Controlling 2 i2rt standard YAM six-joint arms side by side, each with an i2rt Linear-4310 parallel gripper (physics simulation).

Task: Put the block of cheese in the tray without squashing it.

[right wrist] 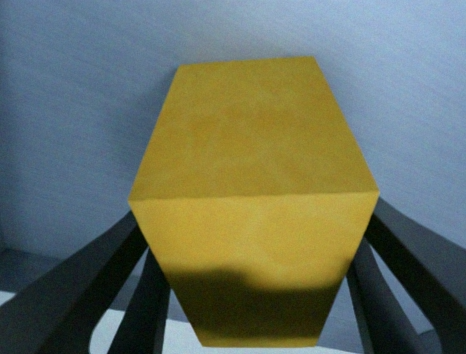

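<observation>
The block of cheese (253, 135), a yellow box with faint paler veins, fills the middle of the right wrist view. Its far end lies close to the blue-grey brushed metal of the tray (65, 115), with soft shadow beside it. My right gripper (252, 186) is open around the block, one dark finger on each side. Narrow gaps show between the fingers and the block's lower sides; the fingertips are partly hidden behind it. The block's edges look straight and undented. My left gripper does not show.
A darker band of the tray's side runs along the lower left, and another darker strip lies at the far left edge. A white surface shows beyond it at the bottom.
</observation>
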